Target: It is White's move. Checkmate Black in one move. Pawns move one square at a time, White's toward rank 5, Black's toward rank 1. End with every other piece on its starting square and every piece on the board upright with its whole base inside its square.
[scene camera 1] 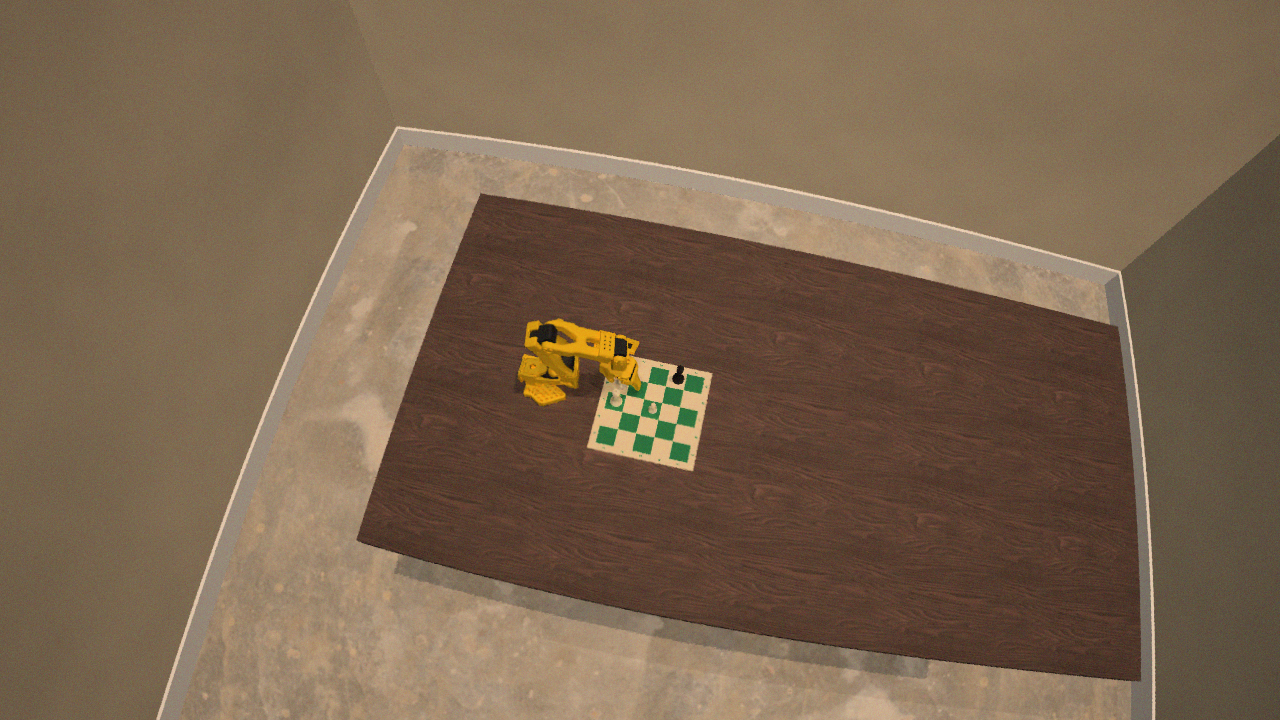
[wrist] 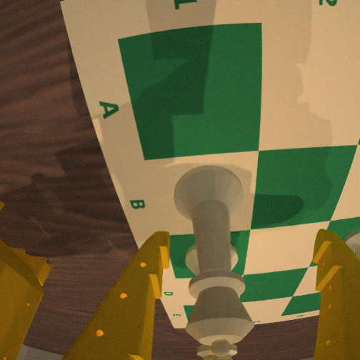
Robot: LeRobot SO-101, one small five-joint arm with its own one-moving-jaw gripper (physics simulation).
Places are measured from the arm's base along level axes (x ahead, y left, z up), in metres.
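Pixels of known places: end effector, tool point: (scene camera 1: pixel 613 381); arm's base, origin of the base link: (scene camera 1: pixel 557 383).
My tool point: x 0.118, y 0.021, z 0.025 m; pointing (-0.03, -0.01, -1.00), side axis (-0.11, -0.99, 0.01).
Ahead of a thing's pixels: the offset from my tool point to its top centre. Level surfaces: height alone.
My gripper (scene camera 1: pixel 624 385) (wrist: pixel 244 234) is open, low over the board's rank 1 side. The white queen, a pale piece with a ball top (wrist: pixel 212 235), stands upright on B1; it is drawn between the jaws, with a gap on each side. Another white piece {dx +0.013, dy -0.035, dz +0.044 m} (scene camera 1: pixel 615 400) (wrist: pixel 190 257) stands behind it on C1, its upper part mostly hidden by the queen in the wrist view. A white pawn {dx +0.091, dy -0.037, dz +0.012 m} (scene camera 1: pixel 652 408) (wrist: pixel 354 242) stands on C3, at the right edge of the wrist view. A black piece {dx +0.130, dy +0.041, dz +0.044 m} (scene camera 1: pixel 678 376) stands upright on A4.
The green and cream chessboard {dx +0.088, dy -0.038, dz -0.019 m} (scene camera 1: pixel 640 456) (wrist: pixel 115 145) lies on the dark wooden table {dz -0.025 m} (scene camera 1: pixel 850 447) (wrist: pixel 30 65). The yellow arm (scene camera 1: pixel 559 358) has its base left of the board and reaches over the board's upper left part, hiding some squares there.
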